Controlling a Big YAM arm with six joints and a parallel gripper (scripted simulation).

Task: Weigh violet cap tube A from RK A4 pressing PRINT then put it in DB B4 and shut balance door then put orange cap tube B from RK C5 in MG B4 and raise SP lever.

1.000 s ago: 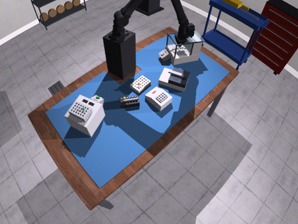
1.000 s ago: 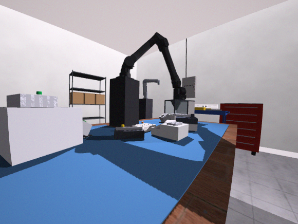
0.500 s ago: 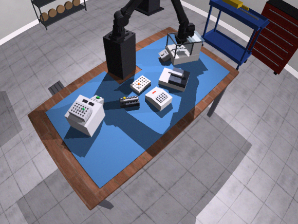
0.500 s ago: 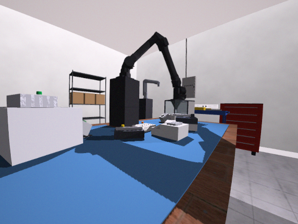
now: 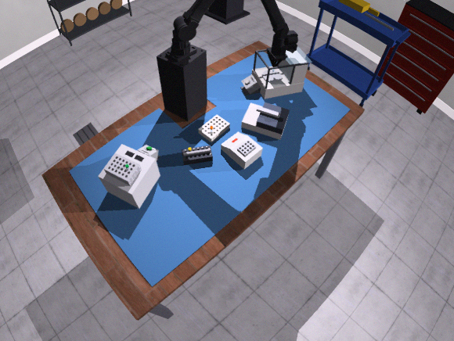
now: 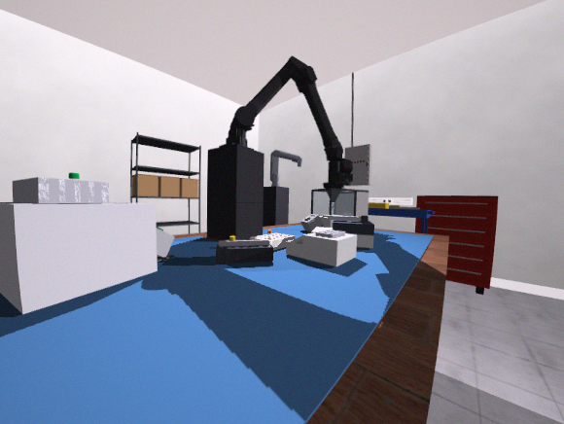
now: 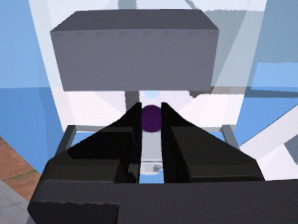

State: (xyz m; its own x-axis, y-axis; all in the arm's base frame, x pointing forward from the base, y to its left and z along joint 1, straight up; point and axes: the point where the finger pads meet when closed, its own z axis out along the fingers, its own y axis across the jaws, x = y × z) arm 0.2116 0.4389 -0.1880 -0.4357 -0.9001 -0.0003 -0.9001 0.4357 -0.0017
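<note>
Now: the dry block 460 mm to the right of my hand, 200 mm ahead of it and 130 mm below it. Round my hand: print key (130 mm to the right, 90 mm below, 70 mm behind); violet-capped tube (20 mm below); SP lever (240 mm to the right, 160 mm ahead, 70 mm below).
</note>
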